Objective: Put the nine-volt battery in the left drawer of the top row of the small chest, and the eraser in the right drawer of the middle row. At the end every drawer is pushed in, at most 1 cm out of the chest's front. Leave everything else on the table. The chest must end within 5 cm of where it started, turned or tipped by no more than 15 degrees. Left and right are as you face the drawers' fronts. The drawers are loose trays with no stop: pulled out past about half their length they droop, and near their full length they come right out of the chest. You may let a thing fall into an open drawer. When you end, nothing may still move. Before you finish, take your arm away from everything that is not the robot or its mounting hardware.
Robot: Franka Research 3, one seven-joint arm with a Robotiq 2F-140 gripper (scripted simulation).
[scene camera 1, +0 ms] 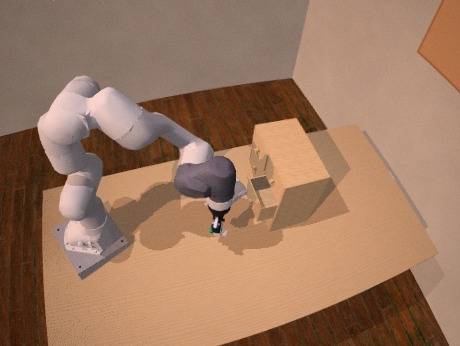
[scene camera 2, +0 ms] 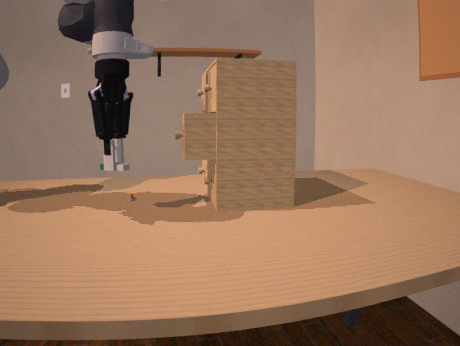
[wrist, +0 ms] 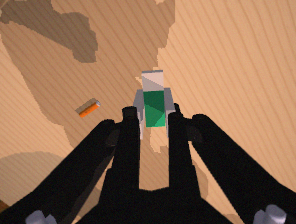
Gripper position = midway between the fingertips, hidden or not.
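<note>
My gripper (scene camera 2: 114,169), also in the wrist view (wrist: 154,99). Small wooden chest (scene camera 2: 255,110), also (scene camera 1: 304,177); out of frame in the wrist view. Drawer (scene camera 2: 198,134).
</note>
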